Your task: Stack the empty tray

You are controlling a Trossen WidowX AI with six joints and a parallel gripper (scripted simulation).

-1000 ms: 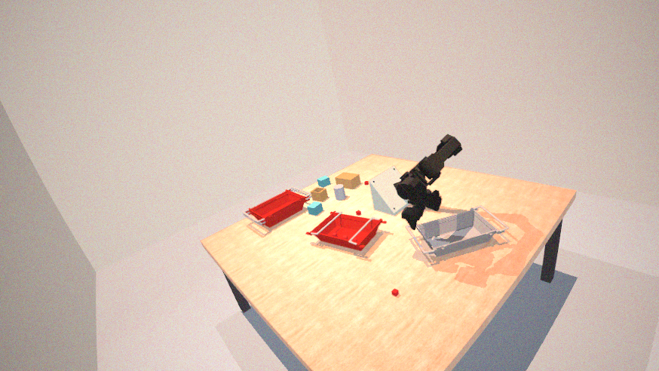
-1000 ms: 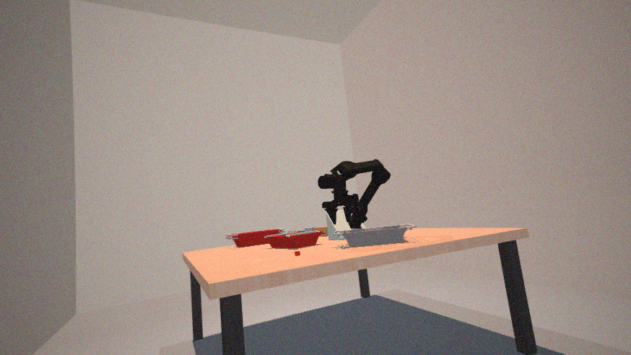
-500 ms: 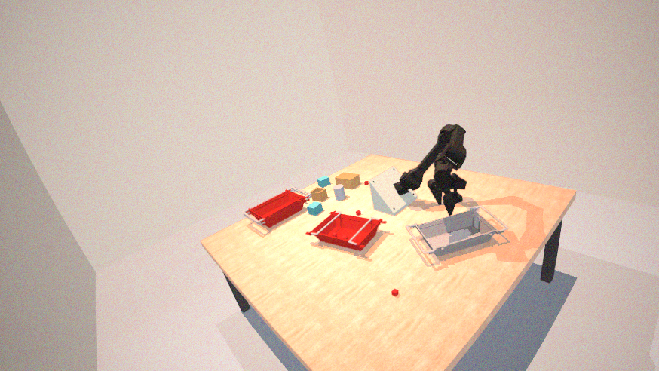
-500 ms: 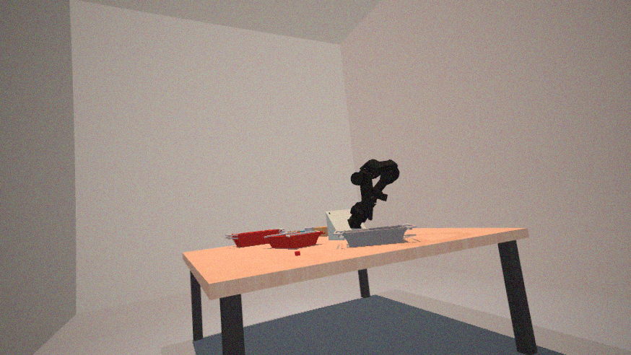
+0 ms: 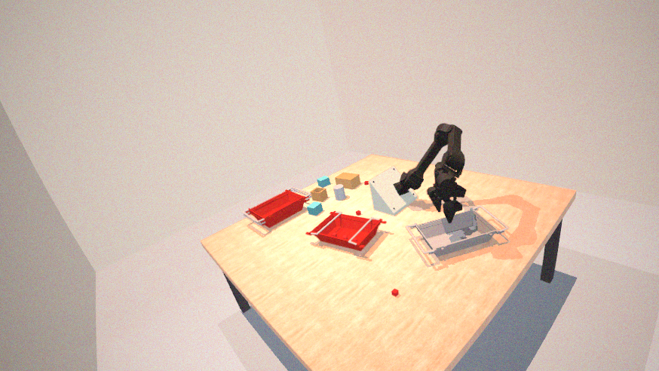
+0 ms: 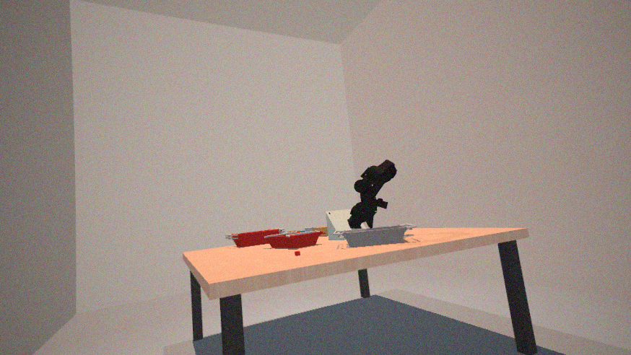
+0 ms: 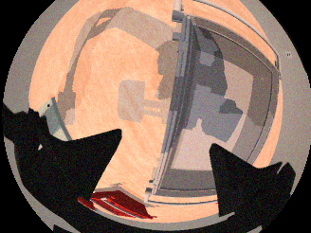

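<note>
My gripper tip is now 70 mm to the right of the grey tray, 30 mm short of it and 20 mm above it. Also, from my gripper tip: small red cube (380 mm ahead, 100 mm to the left, 50 mm below); then tan box (730 mm to the right, 150 mm ahead, 50 mm below).
</note>
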